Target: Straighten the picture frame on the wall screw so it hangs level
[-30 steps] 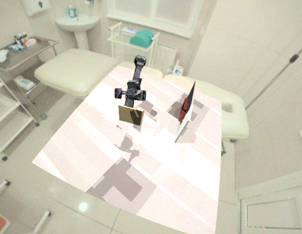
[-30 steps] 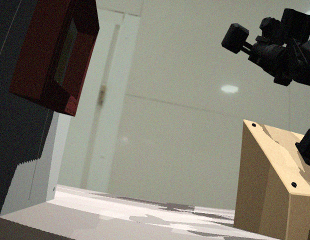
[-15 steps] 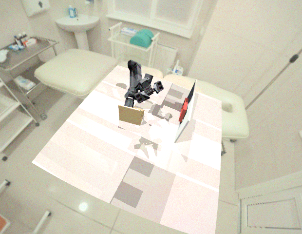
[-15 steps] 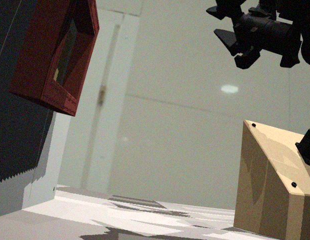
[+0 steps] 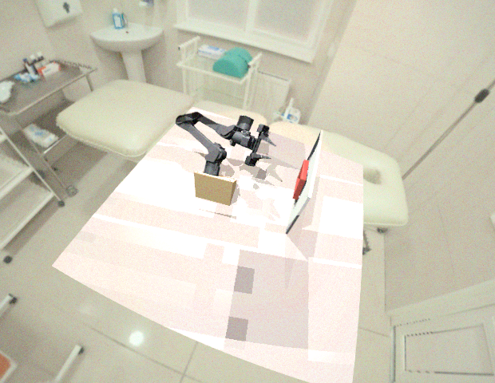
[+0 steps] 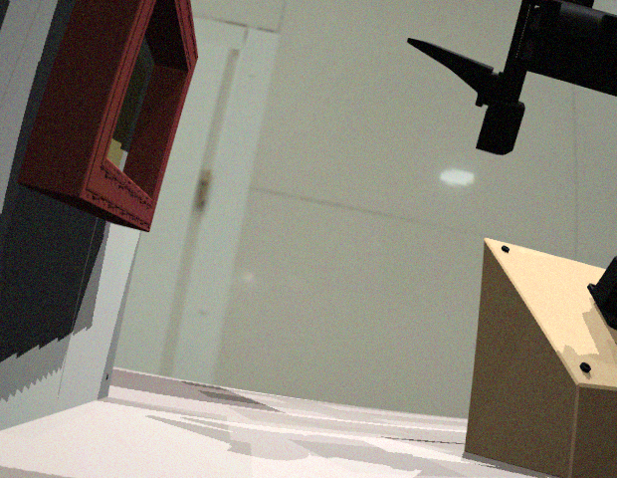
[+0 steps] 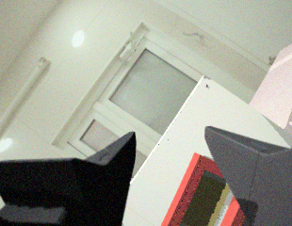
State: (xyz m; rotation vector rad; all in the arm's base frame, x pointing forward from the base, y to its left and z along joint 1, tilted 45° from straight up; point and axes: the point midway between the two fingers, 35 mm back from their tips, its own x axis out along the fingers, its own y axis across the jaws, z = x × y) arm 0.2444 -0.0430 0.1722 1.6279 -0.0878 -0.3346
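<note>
Right now my gripper tip is 17 cm short of the red picture frame, 16 cm above it and 7 cm to the right of it. Round my gripper tip: white wall panel (18 cm below, 18 cm ahead, 9 cm to the left).
</note>
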